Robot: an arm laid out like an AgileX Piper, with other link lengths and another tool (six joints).
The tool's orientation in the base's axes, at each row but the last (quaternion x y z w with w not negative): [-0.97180, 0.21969, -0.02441, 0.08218]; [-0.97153, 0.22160, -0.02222, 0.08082]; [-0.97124, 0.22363, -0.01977, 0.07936]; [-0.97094, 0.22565, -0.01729, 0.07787]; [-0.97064, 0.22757, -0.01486, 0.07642]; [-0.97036, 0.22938, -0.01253, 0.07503]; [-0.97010, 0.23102, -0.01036, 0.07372]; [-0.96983, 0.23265, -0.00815, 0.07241]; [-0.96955, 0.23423, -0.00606, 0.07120]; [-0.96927, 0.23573, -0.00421, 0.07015]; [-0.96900, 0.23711, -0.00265, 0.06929]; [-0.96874, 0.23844, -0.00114, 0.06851]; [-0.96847, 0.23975, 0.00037, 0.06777]
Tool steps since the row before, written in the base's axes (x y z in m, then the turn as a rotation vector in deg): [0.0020, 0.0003, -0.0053, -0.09, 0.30, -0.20]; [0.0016, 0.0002, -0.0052, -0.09, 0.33, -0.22]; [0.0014, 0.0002, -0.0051, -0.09, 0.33, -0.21]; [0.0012, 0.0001, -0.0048, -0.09, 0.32, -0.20]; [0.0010, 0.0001, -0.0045, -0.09, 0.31, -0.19]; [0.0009, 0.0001, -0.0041, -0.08, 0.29, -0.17]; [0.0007, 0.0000, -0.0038, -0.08, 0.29, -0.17]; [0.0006, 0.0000, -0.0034, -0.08, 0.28, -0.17]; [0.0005, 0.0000, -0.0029, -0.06, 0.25, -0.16]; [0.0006, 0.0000, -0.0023, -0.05, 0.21, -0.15]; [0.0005, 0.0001, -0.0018, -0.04, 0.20, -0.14]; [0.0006, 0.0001, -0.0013, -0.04, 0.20, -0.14]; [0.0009, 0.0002, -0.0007, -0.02, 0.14, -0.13]
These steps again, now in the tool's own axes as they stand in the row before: [0.0016, -0.0002, 0.0054, -0.21, -0.19, 0.23]; [0.0013, 0.0000, 0.0053, -0.23, -0.22, 0.26]; [0.0012, 0.0001, 0.0052, -0.23, -0.22, 0.25]; [0.0010, 0.0002, 0.0048, -0.22, -0.21, 0.24]; [0.0009, 0.0002, 0.0045, -0.22, -0.21, 0.23]; [0.0008, 0.0001, 0.0041, -0.20, -0.20, 0.20]; [0.0007, 0.0002, 0.0038, -0.20, -0.20, 0.20]; [0.0006, 0.0002, 0.0034, -0.19, -0.19, 0.20]; [0.0005, 0.0002, 0.0029, -0.16, -0.17, 0.19]; [0.0006, 0.0000, 0.0023, -0.14, -0.14, 0.17]; [0.0004, -0.0001, 0.0018, -0.12, -0.14, 0.16]; [0.0005, -0.0002, 0.0013, -0.12, -0.14, 0.16]; [0.0007, -0.0005, 0.0007, -0.08, -0.10, 0.15]
